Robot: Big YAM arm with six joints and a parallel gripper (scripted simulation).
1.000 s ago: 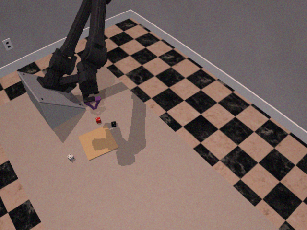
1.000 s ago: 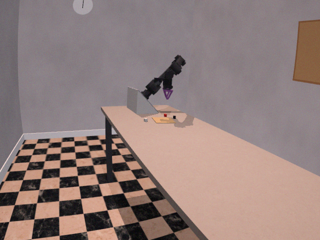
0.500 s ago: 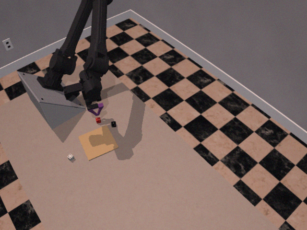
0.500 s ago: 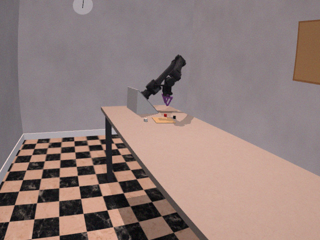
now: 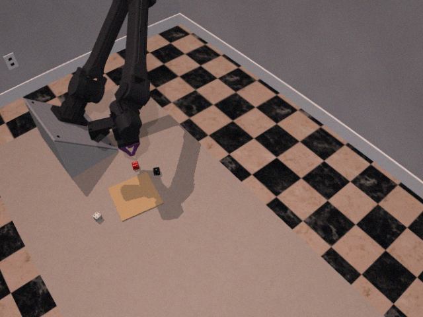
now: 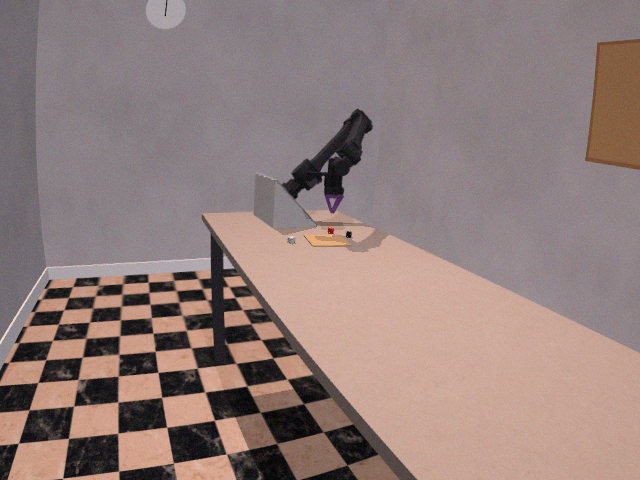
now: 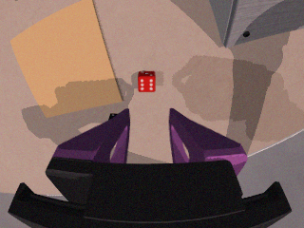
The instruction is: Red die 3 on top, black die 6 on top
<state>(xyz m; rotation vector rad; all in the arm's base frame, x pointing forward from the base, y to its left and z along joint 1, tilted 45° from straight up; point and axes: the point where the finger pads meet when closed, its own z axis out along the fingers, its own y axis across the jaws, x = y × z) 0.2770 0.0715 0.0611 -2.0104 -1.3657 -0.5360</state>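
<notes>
Now: hand 8 cm above the red die. Also, from my hand: orange mat 10 cm ahead, 7 cm to the right, 9 cm below; then white die 10 cm ahead, 20 cm to the right, 8 cm below; then black die 7 cm ahead, 4 cm to the left, 8 cm below.
</notes>
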